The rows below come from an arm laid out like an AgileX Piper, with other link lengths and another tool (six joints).
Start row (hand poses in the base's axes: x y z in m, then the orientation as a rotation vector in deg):
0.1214 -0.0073 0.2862 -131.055 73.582 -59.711
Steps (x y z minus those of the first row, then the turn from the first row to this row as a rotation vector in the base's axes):
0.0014 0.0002 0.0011 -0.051 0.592 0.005
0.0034 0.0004 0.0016 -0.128 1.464 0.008
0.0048 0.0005 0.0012 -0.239 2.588 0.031
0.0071 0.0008 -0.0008 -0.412 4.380 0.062
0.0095 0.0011 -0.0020 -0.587 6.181 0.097
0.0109 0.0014 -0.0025 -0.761 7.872 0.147
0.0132 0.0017 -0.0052 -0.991 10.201 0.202
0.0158 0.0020 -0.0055 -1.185 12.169 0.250
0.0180 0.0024 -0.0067 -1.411 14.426 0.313
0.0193 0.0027 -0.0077 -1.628 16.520 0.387
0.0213 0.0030 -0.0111 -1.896 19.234 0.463
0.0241 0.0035 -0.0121 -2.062 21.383 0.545
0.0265 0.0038 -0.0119 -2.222 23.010 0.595
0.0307 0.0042 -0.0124 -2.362 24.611 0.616
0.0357 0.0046 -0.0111 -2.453 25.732 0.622
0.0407 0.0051 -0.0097 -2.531 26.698 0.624
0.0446 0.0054 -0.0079 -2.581 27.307 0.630
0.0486 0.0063 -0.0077 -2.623 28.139 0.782
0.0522 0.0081 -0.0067 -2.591 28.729 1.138
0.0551 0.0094 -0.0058 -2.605 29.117 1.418
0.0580 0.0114 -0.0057 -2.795 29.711 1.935
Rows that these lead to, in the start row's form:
0.1228 -0.0071 0.2873 -131.571 73.792 -59.152
0.1248 -0.0069 0.2878 -132.328 74.105 -58.327
0.1262 -0.0068 0.2874 -133.315 74.477 -57.256
0.1285 -0.0065 0.2854 -134.871 75.070 -55.526
0.1309 -0.0062 0.2842 -136.422 75.649 -53.758
0.1323 -0.0059 0.2837 -137.879 76.158 -52.074
0.1346 -0.0056 0.2810 -139.849 76.863 -49.710
0.1372 -0.0053 0.2807 -141.493 77.441 -47.674
0.1394 -0.0049 0.2795 -143.359 78.075 -45.297
0.1407 -0.0046 0.2785 -145.077 78.622 -43.052
0.1427 -0.0043 0.2751 -147.248 79.335 -40.079
0.1455 -0.0038 0.2741 -148.907 79.859 -37.633
0.1479 -0.0035 0.2743 -150.167 80.251 -35.785
0.1521 -0.0031 0.2738 -151.366 80.669 -33.938
0.1571 -0.0027 0.2751 -152.186 80.968 -32.628
0.1621 -0.0022 0.2765 -152.885 81.226 -31.491
0.1660 -0.0019 0.2783 -153.324 81.380 -30.769
0.1700 -0.0010 0.2785 -153.952 81.394 -29.712
0.1736 0.0008 0.2795 -154.433 81.072 -28.835
0.1765 0.0021 0.2804 -154.794 80.786 -28.271
0.1794 0.0041 0.2805 -155.524 80.186 -27.512

